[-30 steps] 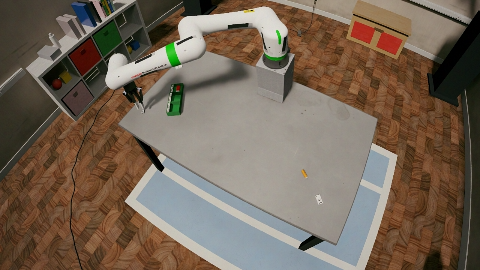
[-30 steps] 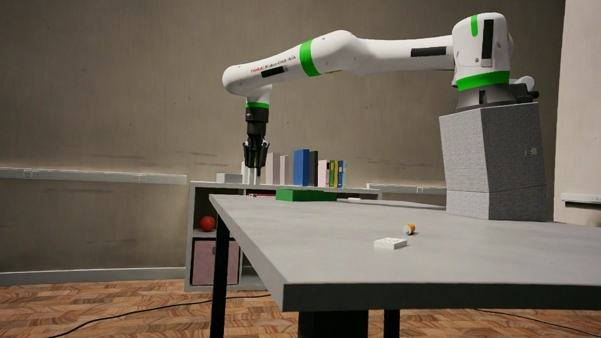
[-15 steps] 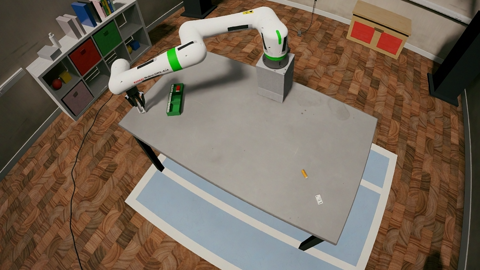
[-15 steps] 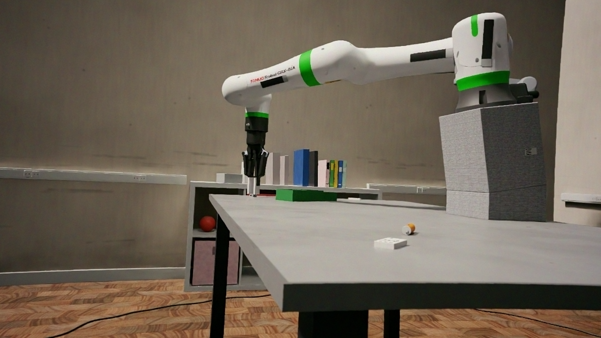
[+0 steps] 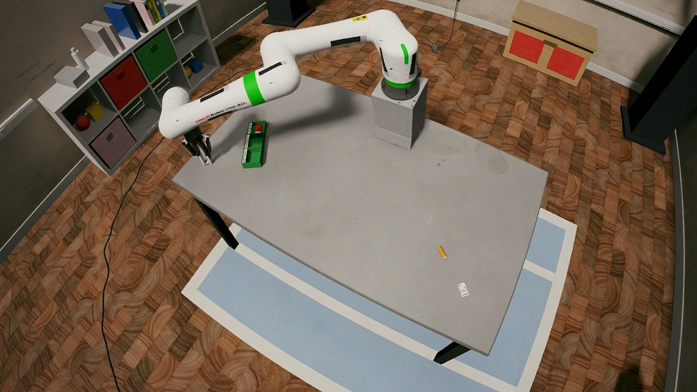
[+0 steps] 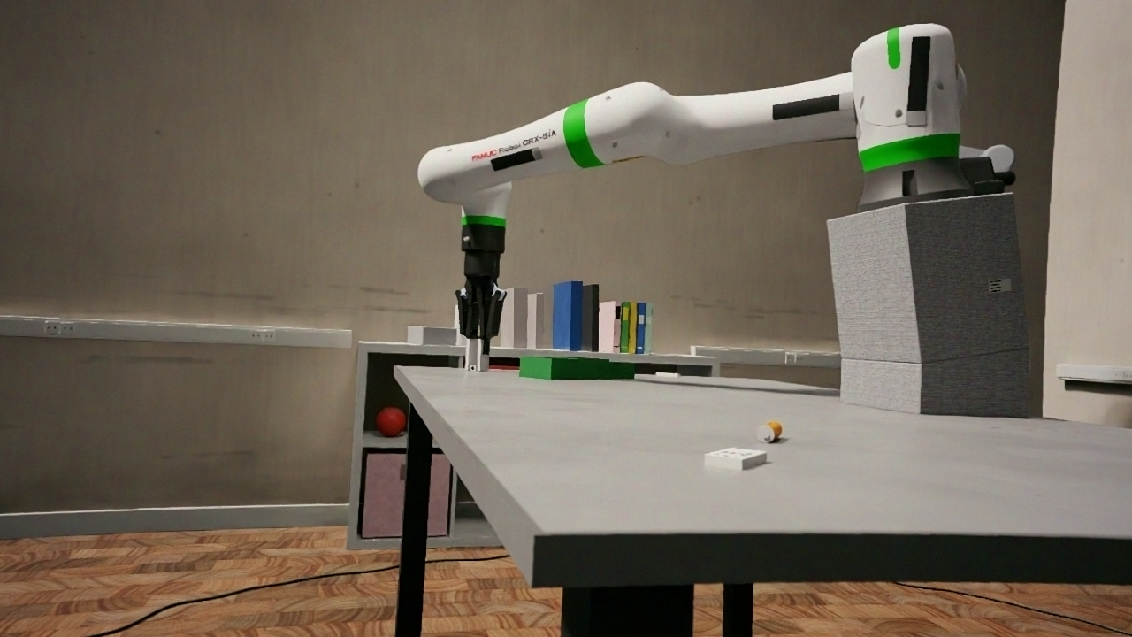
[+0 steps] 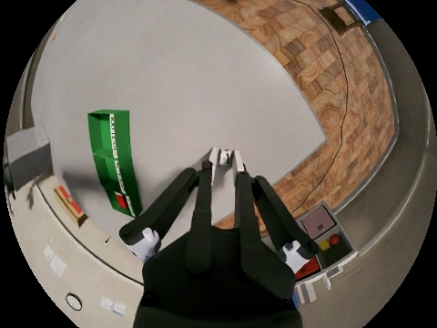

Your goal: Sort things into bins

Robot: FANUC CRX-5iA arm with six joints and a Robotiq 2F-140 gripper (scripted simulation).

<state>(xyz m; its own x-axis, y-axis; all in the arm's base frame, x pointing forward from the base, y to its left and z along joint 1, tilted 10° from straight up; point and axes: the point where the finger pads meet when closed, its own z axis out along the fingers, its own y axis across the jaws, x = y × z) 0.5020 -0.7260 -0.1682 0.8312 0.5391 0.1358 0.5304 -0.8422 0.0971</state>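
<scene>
The red piece is 24 cm behind my hand, 14 cm to the left of it and 2 cm below it. From my hand the other things lie so: orange cylinder 1 cm behind, 108 cm to the left, 3 cm below.
</scene>
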